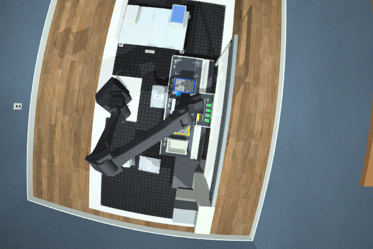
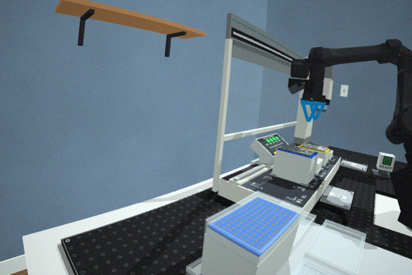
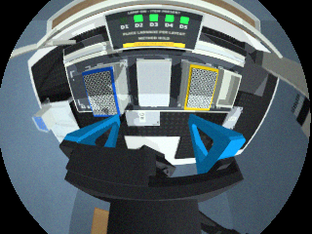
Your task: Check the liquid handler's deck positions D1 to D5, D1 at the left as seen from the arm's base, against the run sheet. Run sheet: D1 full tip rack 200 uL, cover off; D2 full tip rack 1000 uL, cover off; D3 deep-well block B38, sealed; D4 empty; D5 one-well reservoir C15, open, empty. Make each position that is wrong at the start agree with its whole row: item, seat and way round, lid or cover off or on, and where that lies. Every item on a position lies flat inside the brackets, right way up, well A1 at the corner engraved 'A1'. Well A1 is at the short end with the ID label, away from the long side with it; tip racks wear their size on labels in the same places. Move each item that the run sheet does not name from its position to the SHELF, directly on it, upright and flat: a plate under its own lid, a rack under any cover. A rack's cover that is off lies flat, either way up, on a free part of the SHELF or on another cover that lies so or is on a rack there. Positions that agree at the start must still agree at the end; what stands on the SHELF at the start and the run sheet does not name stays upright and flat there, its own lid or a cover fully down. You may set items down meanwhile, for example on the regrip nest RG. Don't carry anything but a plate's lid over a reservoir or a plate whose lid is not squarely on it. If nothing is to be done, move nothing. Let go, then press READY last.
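The yellow-rimmed tip rack lies 30 mm behind my hand, 130 mm to the right of it and 150 mm below it. From my hand the other things lie so: regrip nest (150 mm behind, 70 mm to the left, 250 mm below); blue-rimmed tip rack (10 mm ahead, 120 mm to the left, 130 mm below); white deep-well block (170 mm below).
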